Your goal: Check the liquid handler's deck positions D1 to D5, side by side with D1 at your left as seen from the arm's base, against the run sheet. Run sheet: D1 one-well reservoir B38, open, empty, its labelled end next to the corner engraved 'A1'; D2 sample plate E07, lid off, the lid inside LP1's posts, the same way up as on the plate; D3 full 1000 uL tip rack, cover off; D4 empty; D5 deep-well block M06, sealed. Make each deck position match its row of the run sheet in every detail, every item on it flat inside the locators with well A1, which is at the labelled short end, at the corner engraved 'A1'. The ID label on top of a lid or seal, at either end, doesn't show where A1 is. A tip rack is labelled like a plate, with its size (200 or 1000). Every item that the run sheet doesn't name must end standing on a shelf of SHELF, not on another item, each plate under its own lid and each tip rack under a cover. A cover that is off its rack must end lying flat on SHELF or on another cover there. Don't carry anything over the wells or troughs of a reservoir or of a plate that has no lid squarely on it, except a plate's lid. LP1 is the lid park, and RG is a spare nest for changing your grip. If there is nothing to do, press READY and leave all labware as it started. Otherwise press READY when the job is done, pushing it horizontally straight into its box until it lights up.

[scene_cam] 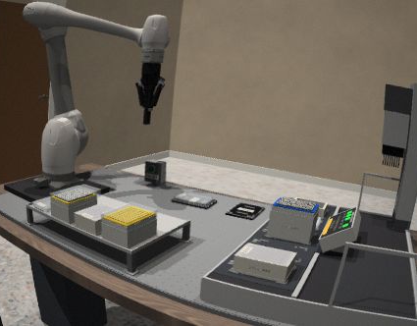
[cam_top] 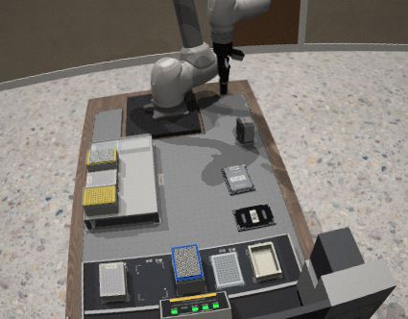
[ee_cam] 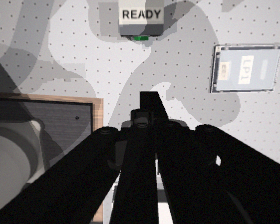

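Now: hand 8 cm to the right of the ready box and 24 cm above it. The rest, counted from my hand: cream one-well reservoir: 67 cm ahead, 1 cm to the right, 24 cm below; shelf: 16 cm ahead, 46 cm to the right, 25 cm below; sample plate: 67 cm ahead, 14 cm to the right, 24 cm below.
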